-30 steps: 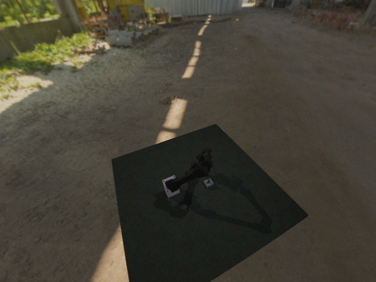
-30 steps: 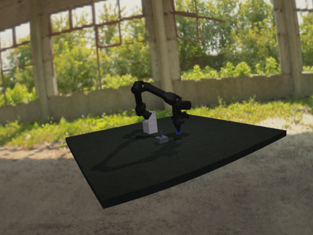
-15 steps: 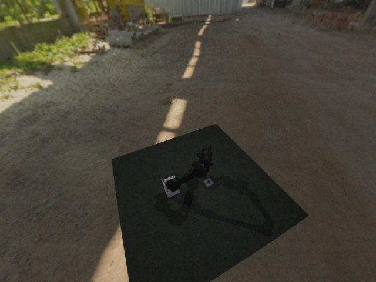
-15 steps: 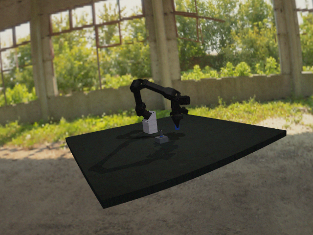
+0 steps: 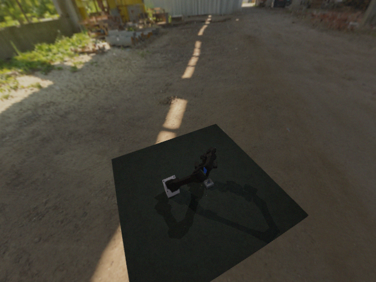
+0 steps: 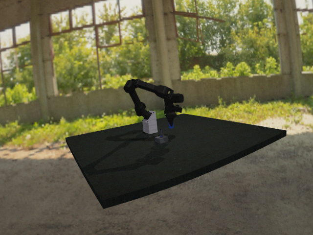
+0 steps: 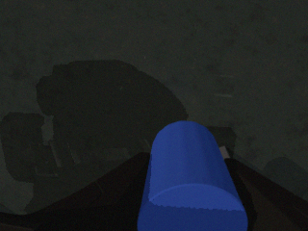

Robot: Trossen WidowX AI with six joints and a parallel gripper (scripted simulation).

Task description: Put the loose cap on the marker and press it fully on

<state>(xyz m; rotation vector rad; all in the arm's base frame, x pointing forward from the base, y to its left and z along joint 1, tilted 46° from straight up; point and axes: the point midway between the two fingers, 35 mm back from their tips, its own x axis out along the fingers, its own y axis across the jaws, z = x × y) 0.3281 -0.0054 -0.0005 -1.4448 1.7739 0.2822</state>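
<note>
The grey holder block lies 10 mm behind my gripper tip, 80 mm to the right of it and 80 mm below it. From my gripper tip the other things lie so: blue cap (10 mm above).
</note>
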